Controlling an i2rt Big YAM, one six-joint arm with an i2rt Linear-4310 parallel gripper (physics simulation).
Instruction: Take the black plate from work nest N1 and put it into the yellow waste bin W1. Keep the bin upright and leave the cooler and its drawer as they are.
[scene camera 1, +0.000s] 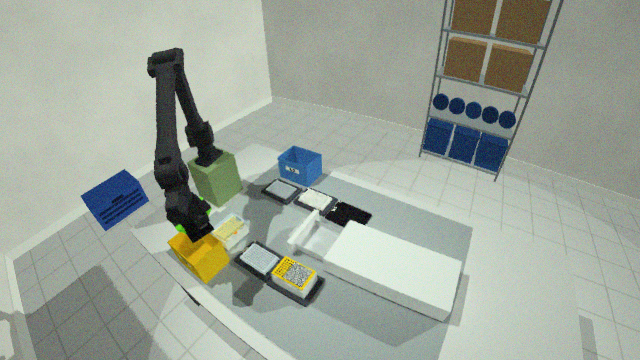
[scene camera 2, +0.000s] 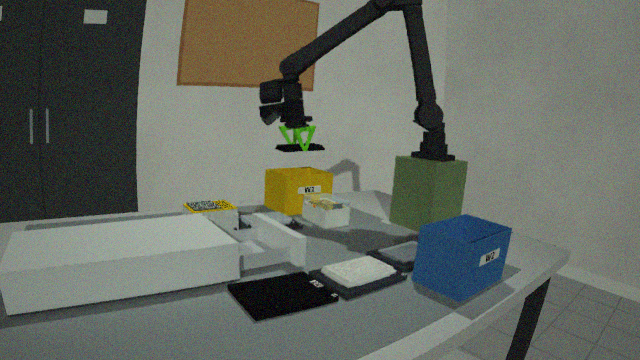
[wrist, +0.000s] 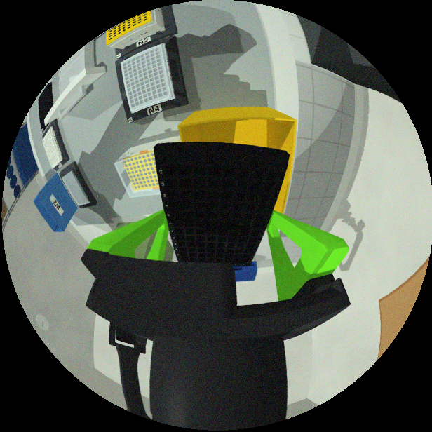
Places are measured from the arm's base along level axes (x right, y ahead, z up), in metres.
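Pixels of known places: gripper, fingertip midpoint: (scene camera 2: 298, 149); arm's base at its link origin: (scene camera 1: 209, 158) (scene camera 2: 433, 158).
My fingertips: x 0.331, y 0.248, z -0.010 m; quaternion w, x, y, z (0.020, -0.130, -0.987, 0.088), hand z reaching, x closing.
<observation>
Ahead of a thing's pixels: the offset from my fingertips to its middle.
My gripper (scene camera 2: 299, 144) (wrist: 217, 214) is shut on the black plate {dx -0.001, dy -0.003, dz +0.006 m} (scene camera 2: 300, 148) (wrist: 220, 200), its green fingers on two opposite sides. The plate is about level and hangs above the yellow bin W1 {dx +0.025, dy -0.028, dz -0.135 m} (scene camera 1: 212, 260) (scene camera 2: 282, 192) (wrist: 250, 131), with a gap over the rim in scene camera 2. The bin stands upright; the plate hides part of it in the wrist view. Nest N1 {dx -0.428, dy +0.397, dz -0.186 m} (scene camera 1: 350, 214) (scene camera 2: 282, 296) (wrist: 46, 106) is bare black. The white cooler (scene camera 1: 395, 265) (scene camera 2: 120, 255) has its drawer {dx -0.245, dy +0.378, dz -0.156 m} (scene camera 1: 320, 237) (scene camera 2: 295, 245) (wrist: 75, 90) open.
A clear box with a yellow rack {dx -0.131, dy -0.003, dz -0.160 m} (scene camera 1: 231, 231) (scene camera 2: 326, 212) (wrist: 140, 172) stands close beside the bin. Nest N4's pale plate {dx -0.081, dy +0.175, dz -0.175 m} (scene camera 1: 259, 257) (wrist: 148, 79) and a yellow-topped tip box {dx -0.056, dy +0.341, dz -0.150 m} (scene camera 1: 295, 275) are near. Blue bin W2 {dx -0.614, dy +0.069, dz -0.135 m} (scene camera 1: 300, 167) (scene camera 2: 460, 260) (wrist: 56, 202) stands farther off.
</observation>
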